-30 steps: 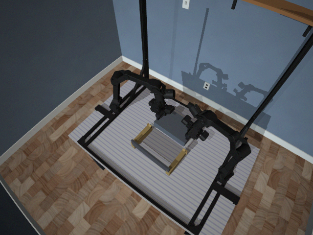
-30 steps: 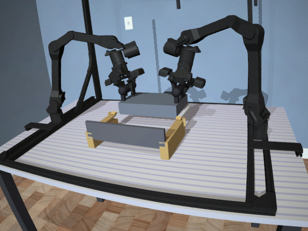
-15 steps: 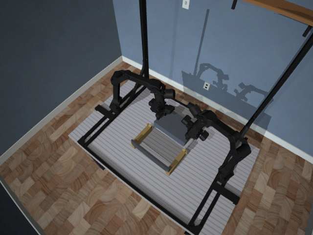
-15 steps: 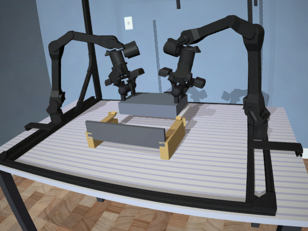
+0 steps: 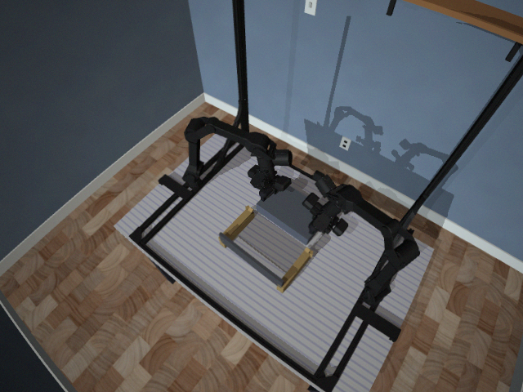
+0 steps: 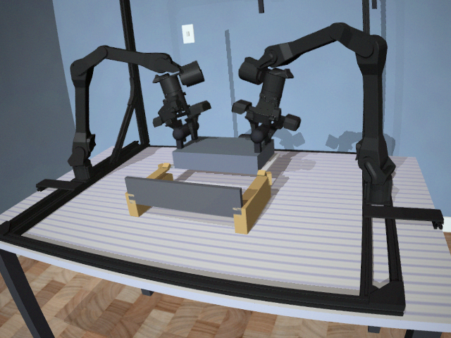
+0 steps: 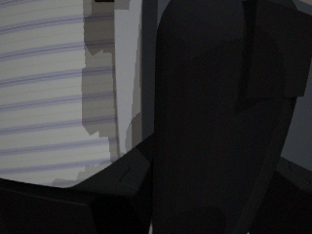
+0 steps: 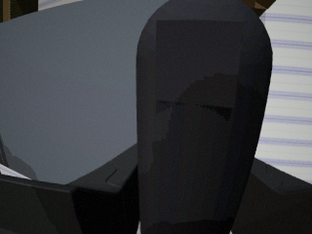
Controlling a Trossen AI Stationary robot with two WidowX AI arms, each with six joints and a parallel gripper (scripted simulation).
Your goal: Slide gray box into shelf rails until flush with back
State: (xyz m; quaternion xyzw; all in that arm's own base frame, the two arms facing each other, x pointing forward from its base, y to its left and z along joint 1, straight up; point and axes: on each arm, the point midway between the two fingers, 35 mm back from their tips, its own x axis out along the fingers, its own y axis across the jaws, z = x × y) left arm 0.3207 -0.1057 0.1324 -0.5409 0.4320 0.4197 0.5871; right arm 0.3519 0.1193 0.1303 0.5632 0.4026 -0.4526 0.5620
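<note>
Right now my right hand is 12 cm to the right of the gray box, 5 cm above it and 1 cm short of it. From my right hand the other things lie so: gray back plate: 28 cm ahead, 11 cm to the left, 7 cm below.
The gray box lies 120 mm to the right of my left hand and 50 mm below it. Round my left hand: gray back plate 270 mm ahead, 130 mm to the right, 80 mm below.
</note>
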